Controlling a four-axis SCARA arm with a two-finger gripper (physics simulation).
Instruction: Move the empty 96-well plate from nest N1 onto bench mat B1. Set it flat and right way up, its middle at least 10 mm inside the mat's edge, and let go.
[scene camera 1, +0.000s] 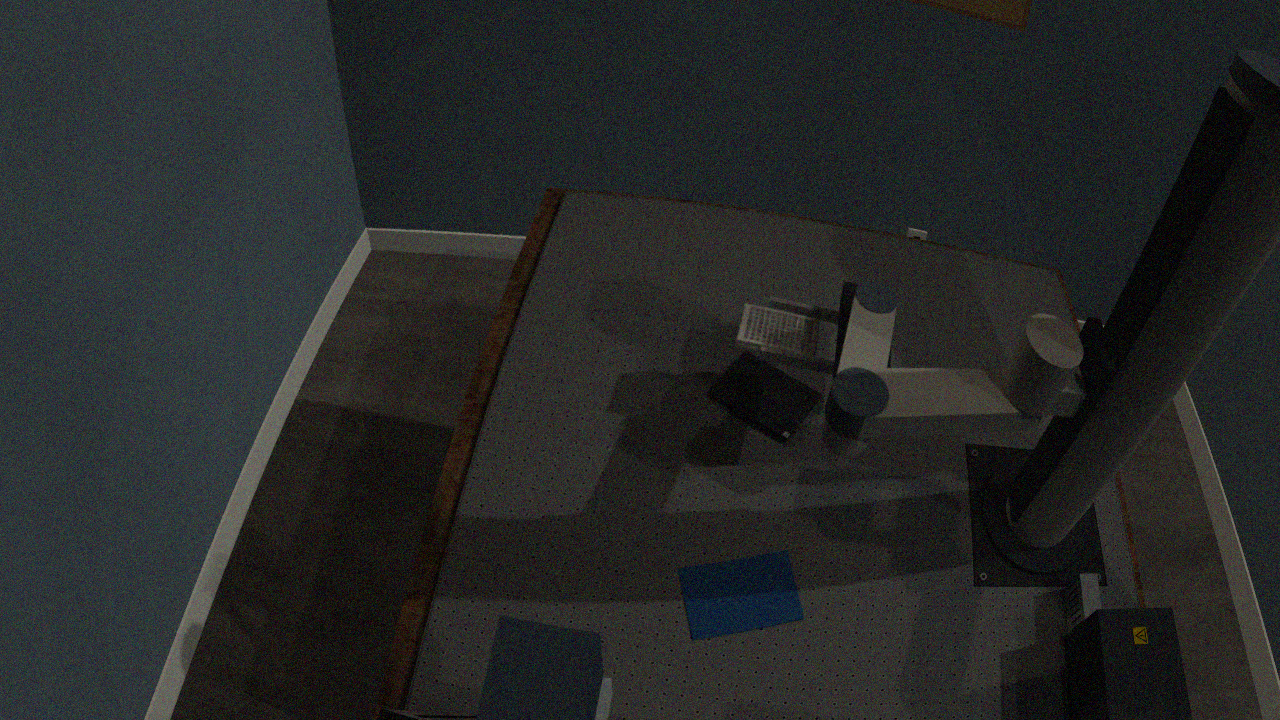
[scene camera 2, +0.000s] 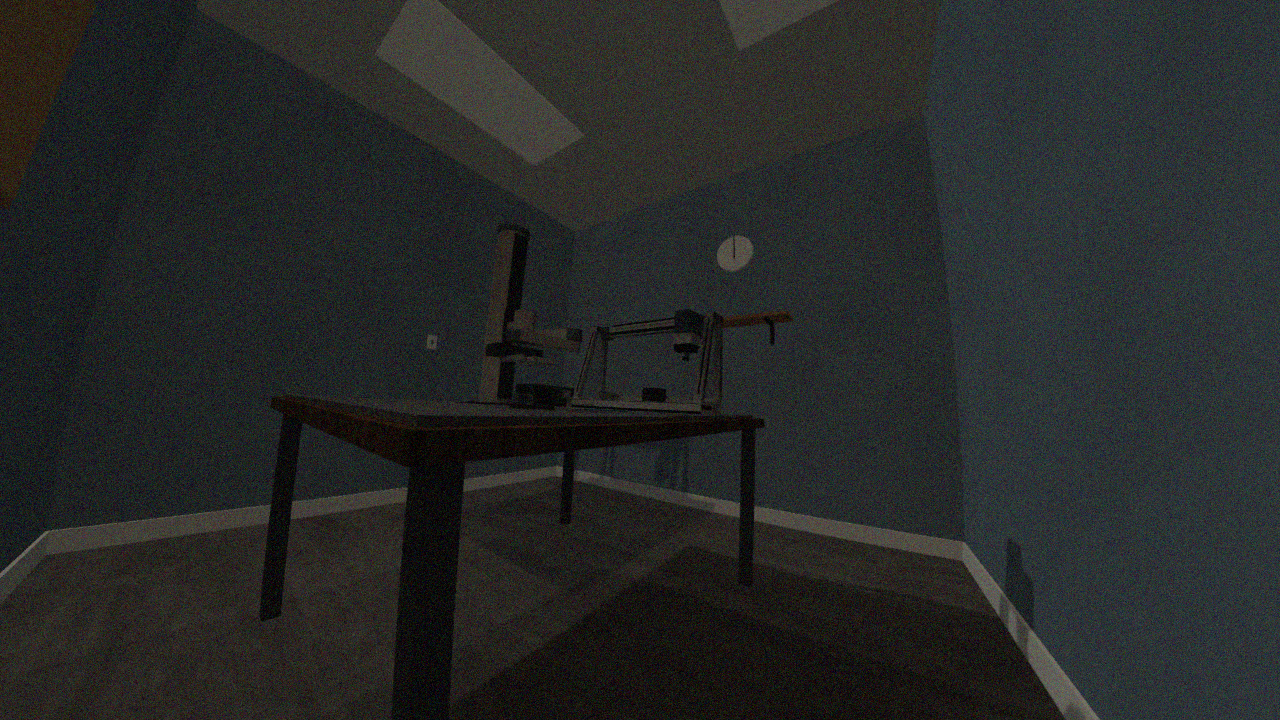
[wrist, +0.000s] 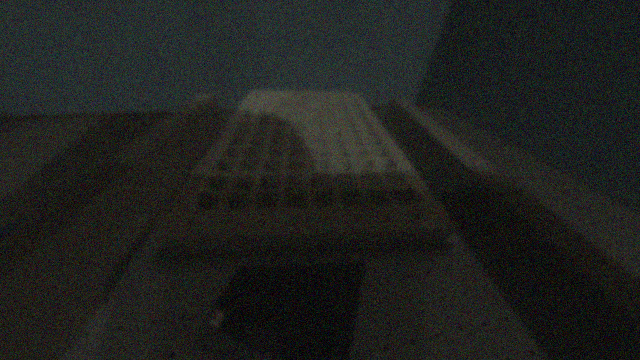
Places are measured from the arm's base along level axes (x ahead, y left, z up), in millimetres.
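Pixels of known places: gripper, between the fingertips: (scene camera 1: 765, 326) (scene camera 2: 538, 359) (wrist: 306, 113); arm's base, origin of its link: (scene camera 1: 1034, 518).
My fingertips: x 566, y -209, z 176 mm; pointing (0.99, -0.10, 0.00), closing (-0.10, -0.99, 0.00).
Ahead of a thing's pixels: the offset from my fingertips to its top centre. "pt": to the spot under its first point. Level surfaces: height alone.
The white 96-well plate @[24 mm back, 2 mm left, 2 mm up] (scene camera 1: 760, 327) (wrist: 320, 145) is held level between the fingers of my gripper (scene camera 1: 776, 329) (wrist: 306, 113), which is shut on its long sides. The plate hangs above the table, beyond the black nest N1 @[23 mm back, 3 mm left, 148 mm down] (scene camera 1: 763, 395) (scene camera 2: 541, 394) (wrist: 295, 310) in scene camera 1. The nest holds no plate. The flat blue bench mat B1 @[160 mm down] (scene camera 1: 741, 595) lies on the table, well apart from the plate and nearer the bottom of scene camera 1. The mat does not show in the wrist view. The wrist view is dark and grainy.
The arm's column (scene camera 1: 1154, 385) (scene camera 2: 505, 313) stands at the right in scene camera 1. A dark box with a yellow warning label @[pt 686 mm back, 509 mm left, 47 mm down] (scene camera 1: 1140, 635) is at the lower right. A blue-grey block @[pt 171 mm ahead, 714 mm left, 325 mm up] (scene camera 1: 541, 667) is at the bottom. A gantry frame (scene camera 2: 713, 362) stands on the table.
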